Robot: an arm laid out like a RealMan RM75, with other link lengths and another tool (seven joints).
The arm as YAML. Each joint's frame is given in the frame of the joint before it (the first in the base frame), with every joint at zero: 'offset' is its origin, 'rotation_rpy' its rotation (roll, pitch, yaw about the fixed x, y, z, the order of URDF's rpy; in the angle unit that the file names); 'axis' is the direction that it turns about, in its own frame. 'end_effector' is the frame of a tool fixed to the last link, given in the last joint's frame.
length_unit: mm
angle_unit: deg
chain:
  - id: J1
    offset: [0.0, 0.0, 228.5]
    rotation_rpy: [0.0, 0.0, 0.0]
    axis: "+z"
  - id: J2
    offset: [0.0, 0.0, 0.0]
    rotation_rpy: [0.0, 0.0, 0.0]
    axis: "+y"
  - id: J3
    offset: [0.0, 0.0, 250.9]
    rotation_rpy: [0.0, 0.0, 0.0]
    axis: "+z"
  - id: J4
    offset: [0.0, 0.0, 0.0]
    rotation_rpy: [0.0, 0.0, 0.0]
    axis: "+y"
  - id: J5
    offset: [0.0, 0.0, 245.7]
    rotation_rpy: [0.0, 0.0, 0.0]
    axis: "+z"
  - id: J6
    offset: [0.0, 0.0, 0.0]
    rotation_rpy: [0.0, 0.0, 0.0]
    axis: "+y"
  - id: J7
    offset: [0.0, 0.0, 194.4]
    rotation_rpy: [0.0, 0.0, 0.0]
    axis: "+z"
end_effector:
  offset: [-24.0, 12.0, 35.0]
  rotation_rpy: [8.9, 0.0, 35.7]
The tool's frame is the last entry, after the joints.
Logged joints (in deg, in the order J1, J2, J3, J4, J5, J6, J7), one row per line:
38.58, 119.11, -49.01, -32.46, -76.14, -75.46, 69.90
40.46, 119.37, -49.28, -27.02, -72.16, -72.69, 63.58
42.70, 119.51, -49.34, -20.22, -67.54, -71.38, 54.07
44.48, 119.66, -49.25, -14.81, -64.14, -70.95, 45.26
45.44, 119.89, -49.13, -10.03, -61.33, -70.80, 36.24
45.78, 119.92, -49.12, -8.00, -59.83, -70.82, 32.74
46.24, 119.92, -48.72, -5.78, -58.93, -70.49, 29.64
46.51, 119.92, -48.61, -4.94, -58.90, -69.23, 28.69
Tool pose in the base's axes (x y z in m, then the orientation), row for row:
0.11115, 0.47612, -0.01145, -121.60, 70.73, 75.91
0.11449, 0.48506, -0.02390, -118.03, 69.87, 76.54
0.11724, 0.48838, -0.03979, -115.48, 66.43, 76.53
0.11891, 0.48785, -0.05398, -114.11, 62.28, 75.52
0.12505, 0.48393, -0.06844, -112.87, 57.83, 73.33
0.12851, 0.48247, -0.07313, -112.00, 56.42, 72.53
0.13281, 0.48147, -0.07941, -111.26, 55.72, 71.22
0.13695, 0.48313, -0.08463, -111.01, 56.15, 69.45
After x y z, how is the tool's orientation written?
As a rotation vector, in degrees.
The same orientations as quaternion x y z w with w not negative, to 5 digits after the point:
-0.74899, 0.43566, 0.46756, 0.17495
-0.73645, 0.43596, 0.47757, 0.19876
-0.73183, 0.42098, 0.48499, 0.22801
-0.73372, 0.40046, 0.48559, 0.25592
-0.73777, 0.37800, 0.47932, 0.28823
-0.73706, 0.37129, 0.47731, 0.30177
-0.73671, 0.36895, 0.47159, 0.31422
-0.73775, 0.37316, 0.46155, 0.32164

